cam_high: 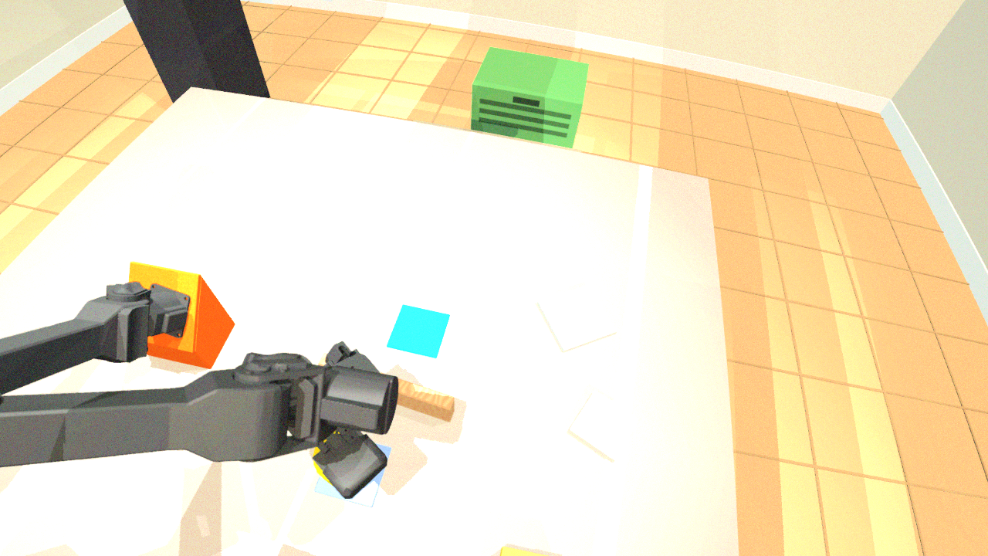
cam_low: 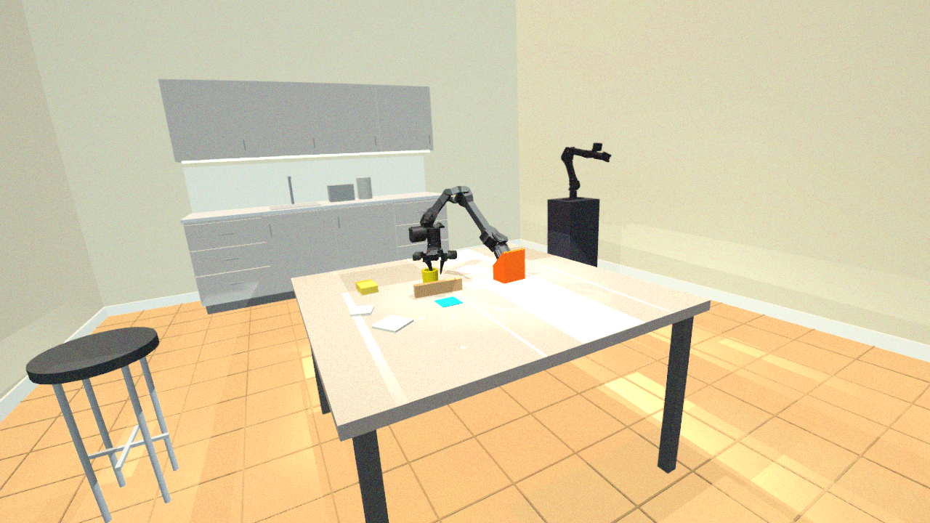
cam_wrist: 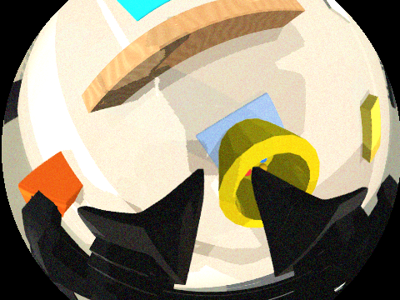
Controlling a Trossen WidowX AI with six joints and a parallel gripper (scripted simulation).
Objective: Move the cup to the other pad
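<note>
Now: the yellow cup 20 mm ahead of my gripper tip, 10 mm to the right of it and 10 mm below it. From my gripper tip the other things lie so: light blue pad: 60 mm below, 30 mm ahead, 10 mm to the right; then cyan pad: 220 mm to the left, 60 mm below, 40 mm ahead; then wooden bar: 100 mm to the left, 30 mm below, 30 mm ahead.
</note>
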